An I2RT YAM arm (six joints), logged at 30 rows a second.
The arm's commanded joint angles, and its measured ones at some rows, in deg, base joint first. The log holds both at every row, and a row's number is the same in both.
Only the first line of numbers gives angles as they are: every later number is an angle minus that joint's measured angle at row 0.
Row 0, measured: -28.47, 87.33, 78.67, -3.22, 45.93, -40.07
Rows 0 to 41, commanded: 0.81, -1.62, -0.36, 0.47, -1.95, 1.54; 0.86, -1.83, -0.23, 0.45, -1.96, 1.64; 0.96, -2.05, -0.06, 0.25, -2.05, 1.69; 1.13, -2.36, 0.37, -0.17, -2.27, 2.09; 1.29, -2.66, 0.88, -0.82, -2.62, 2.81; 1.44, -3.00, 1.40, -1.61, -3.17, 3.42; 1.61, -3.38, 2.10, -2.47, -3.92, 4.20; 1.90, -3.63, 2.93, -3.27, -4.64, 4.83; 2.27, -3.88, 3.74, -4.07, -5.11, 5.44; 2.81, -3.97, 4.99, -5.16, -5.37, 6.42; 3.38, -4.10, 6.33, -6.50, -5.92, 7.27; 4.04, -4.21, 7.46, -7.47, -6.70, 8.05; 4.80, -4.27, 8.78, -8.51, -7.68, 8.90; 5.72, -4.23, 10.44, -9.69, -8.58, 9.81; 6.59, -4.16, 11.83, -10.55, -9.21, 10.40; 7.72, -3.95, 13.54, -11.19, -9.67, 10.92; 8.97, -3.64, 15.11, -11.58, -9.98, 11.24; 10.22, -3.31, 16.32, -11.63, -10.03, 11.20; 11.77, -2.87, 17.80, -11.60, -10.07, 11.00; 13.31, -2.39, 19.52, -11.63, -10.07, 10.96; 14.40, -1.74, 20.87, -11.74, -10.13, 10.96; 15.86, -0.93, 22.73, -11.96, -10.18, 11.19; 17.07, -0.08, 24.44, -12.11, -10.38, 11.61; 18.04, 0.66, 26.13, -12.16, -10.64, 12.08; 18.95, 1.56, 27.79, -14.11, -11.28, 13.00; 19.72, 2.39, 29.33, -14.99, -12.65, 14.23; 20.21, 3.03, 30.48, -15.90, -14.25, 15.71; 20.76, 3.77, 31.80, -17.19, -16.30, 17.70; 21.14, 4.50, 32.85, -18.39, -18.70, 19.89; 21.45, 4.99, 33.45, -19.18, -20.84, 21.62; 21.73, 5.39, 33.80, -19.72, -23.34, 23.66; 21.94, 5.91, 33.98, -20.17, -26.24, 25.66; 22.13, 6.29, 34.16, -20.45, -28.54, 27.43; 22.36, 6.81, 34.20, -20.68, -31.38, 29.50; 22.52, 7.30, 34.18, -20.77, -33.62, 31.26; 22.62, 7.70, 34.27, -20.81, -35.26, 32.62; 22.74, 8.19, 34.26, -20.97, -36.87, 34.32; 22.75, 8.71, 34.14, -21.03, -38.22, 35.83; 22.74, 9.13, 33.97, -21.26, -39.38, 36.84; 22.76, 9.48, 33.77, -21.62, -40.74, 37.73; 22.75, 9.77, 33.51, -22.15, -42.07, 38.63; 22.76, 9.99, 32.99, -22.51, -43.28, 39.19
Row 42, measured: 22.40, 10.56, 32.35, -22.17, -36.72, 33.61
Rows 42 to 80, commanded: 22.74, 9.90, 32.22, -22.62, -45.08, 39.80; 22.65, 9.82, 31.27, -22.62, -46.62, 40.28; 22.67, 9.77, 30.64, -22.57, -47.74, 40.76; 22.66, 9.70, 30.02, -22.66, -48.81, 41.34; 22.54, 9.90, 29.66, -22.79, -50.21, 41.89; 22.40, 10.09, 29.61, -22.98, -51.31, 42.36; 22.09, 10.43, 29.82, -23.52, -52.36, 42.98; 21.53, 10.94, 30.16, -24.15, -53.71, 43.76; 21.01, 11.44, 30.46, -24.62, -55.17, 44.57; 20.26, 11.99, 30.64, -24.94, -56.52, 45.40; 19.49, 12.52, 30.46, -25.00, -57.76, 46.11; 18.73, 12.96, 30.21, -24.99, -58.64, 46.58; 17.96, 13.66, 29.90, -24.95, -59.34, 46.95; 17.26, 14.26, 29.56, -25.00, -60.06, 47.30; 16.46, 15.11, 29.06, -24.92, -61.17, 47.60; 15.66, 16.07, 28.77, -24.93, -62.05, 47.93; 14.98, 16.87, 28.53, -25.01, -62.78, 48.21; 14.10, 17.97, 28.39, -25.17, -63.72, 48.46; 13.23, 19.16, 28.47, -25.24, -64.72, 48.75; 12.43, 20.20, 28.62, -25.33, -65.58, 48.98; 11.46, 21.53, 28.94, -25.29, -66.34, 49.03; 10.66, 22.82, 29.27, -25.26, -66.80, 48.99; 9.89, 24.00, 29.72, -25.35, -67.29, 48.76; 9.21, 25.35, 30.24, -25.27, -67.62, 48.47; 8.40, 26.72, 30.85, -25.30, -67.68, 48.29; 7.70, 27.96, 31.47, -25.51, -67.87, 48.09; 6.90, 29.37, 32.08, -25.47, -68.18, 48.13; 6.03, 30.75, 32.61, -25.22, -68.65, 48.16; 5.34, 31.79, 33.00, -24.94, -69.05, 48.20; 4.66, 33.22, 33.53, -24.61, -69.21, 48.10; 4.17, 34.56, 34.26, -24.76, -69.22, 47.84; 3.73, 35.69, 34.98, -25.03, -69.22, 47.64; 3.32, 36.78, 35.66, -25.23, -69.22, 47.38; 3.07, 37.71, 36.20, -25.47, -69.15, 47.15; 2.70, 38.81, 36.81, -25.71, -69.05, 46.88; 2.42, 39.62, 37.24, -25.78, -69.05, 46.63; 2.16, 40.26, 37.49, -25.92, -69.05, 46.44; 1.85, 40.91, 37.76, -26.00, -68.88, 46.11; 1.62, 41.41, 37.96, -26.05, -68.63, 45.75
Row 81, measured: 1.84, 41.05, 35.48, -25.99, -67.82, 47.10
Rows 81 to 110, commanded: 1.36, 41.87, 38.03, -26.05, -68.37, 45.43; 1.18, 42.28, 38.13, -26.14, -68.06, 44.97; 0.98, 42.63, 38.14, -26.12, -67.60, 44.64; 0.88, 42.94, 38.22, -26.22, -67.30, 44.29; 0.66, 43.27, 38.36, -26.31, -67.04, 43.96; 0.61, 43.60, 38.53, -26.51, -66.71, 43.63; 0.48, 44.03, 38.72, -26.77, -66.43, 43.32; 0.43, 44.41, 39.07, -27.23, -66.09, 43.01; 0.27, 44.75, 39.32, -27.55, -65.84, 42.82; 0.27, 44.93, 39.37, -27.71, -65.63, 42.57; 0.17, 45.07, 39.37, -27.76, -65.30, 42.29; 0.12, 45.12, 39.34, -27.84, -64.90, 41.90; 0.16, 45.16, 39.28, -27.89, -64.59, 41.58; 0.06, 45.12, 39.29, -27.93, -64.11, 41.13; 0.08, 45.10, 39.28, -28.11, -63.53, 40.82; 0.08, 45.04, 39.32, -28.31, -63.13, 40.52; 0.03, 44.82, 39.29, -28.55, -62.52, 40.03; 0.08, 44.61, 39.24, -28.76, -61.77, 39.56; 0.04, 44.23, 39.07, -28.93, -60.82, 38.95; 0.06, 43.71, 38.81, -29.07, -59.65, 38.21; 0.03, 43.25, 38.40, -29.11, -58.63, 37.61; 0.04, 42.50, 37.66, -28.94, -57.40, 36.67; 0.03, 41.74, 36.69, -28.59, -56.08, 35.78; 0.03, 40.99, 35.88, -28.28, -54.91, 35.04; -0.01, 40.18, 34.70, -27.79, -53.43, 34.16; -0.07, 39.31, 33.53, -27.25, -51.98, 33.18; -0.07, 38.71, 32.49, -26.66, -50.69, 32.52; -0.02, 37.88, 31.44, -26.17, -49.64, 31.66; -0.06, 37.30, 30.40, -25.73, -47.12, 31.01; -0.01, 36.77, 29.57, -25.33, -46.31, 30.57
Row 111, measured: 0.26, 41.05, 31.43, -27.54, -52.08, 33.92
